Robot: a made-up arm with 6 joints.
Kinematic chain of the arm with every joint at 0, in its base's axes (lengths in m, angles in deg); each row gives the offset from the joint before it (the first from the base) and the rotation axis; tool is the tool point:
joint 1: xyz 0 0 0.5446 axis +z
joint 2: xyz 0 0 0 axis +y
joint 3: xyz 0 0 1.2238 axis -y
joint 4: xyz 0 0 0 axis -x
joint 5: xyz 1.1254 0 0 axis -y
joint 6: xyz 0 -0.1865 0 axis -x
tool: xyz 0 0 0
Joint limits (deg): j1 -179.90..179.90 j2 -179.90..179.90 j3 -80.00..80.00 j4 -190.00..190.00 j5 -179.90..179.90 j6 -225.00..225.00
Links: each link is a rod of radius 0.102 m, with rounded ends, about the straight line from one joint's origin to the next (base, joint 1, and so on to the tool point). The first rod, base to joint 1, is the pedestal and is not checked.
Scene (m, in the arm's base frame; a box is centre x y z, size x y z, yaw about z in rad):
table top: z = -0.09
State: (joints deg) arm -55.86 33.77 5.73 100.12 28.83 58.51
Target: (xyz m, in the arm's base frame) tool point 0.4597 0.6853 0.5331
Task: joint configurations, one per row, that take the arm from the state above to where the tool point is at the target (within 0.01 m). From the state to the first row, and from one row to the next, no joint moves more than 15 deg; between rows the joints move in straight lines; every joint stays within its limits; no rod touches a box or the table.
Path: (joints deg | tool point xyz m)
1: -42.78 32.90 -2.16 103.19 28.83 58.51 | 1.2695 -1.1168 1.0743
2: -29.71 32.02 -10.05 106.27 28.83 58.51 | 1.4193 -0.7497 0.9611
3: -16.63 31.15 -17.94 109.34 28.83 58.51 | 1.4578 -0.3710 0.8567
4: -3.55 30.28 -25.83 112.42 28.83 58.51 | 1.3895 -0.0149 0.7634
5: 9.52 29.40 -33.72 115.49 28.83 58.51 | 1.2291 0.2875 0.6831
6: 22.60 28.53 -41.61 118.57 28.83 58.51 | 1.0005 0.5131 0.6170
7: 35.68 27.66 -49.49 121.64 28.83 58.51 | 0.7335 0.6471 0.5666
8: 48.75 26.78 -57.38 124.71 28.83 58.51 | 0.4598 0.6853 0.5332

